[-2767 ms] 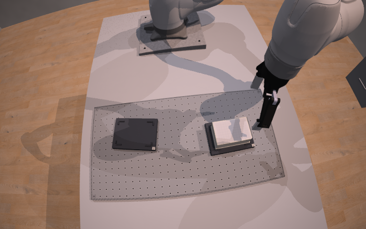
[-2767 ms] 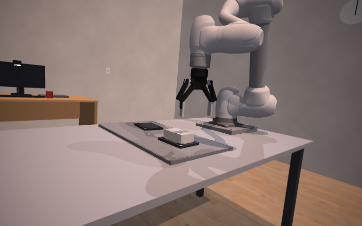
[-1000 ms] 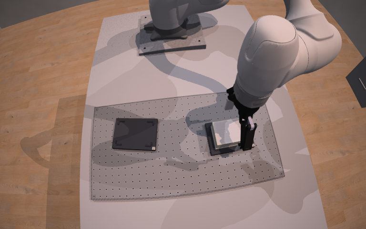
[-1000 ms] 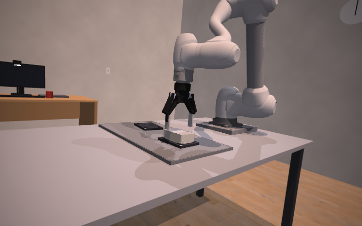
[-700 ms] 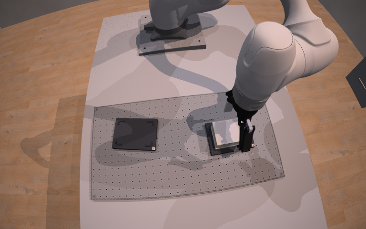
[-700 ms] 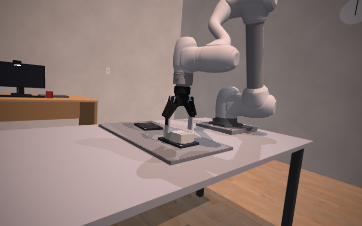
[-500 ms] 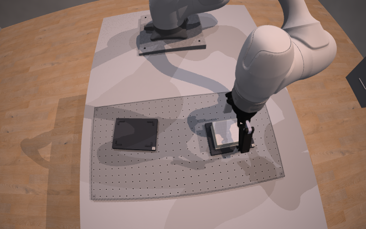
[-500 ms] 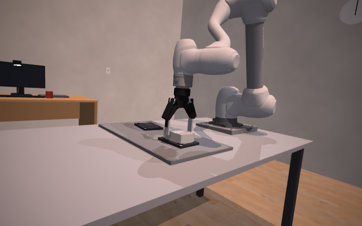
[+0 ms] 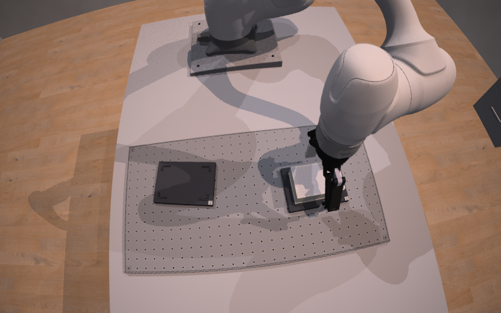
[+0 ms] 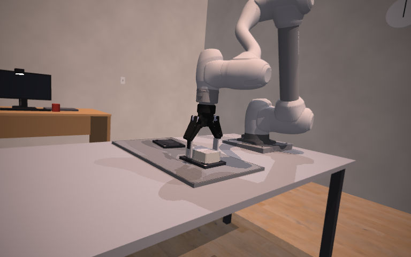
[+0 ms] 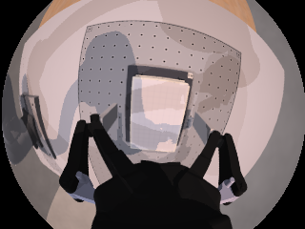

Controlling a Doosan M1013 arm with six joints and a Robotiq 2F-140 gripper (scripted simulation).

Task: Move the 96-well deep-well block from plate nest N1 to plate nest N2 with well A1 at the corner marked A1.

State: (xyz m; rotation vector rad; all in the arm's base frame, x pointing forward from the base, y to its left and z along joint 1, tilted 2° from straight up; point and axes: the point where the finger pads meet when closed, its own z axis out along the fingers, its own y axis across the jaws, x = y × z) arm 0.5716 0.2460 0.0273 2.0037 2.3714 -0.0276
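The 96-well deep-well block is 10 mm below my hand. Round my hand: plate nest N2: 340 mm to the right, 30 mm below; then plate nest N1: 30 mm below.
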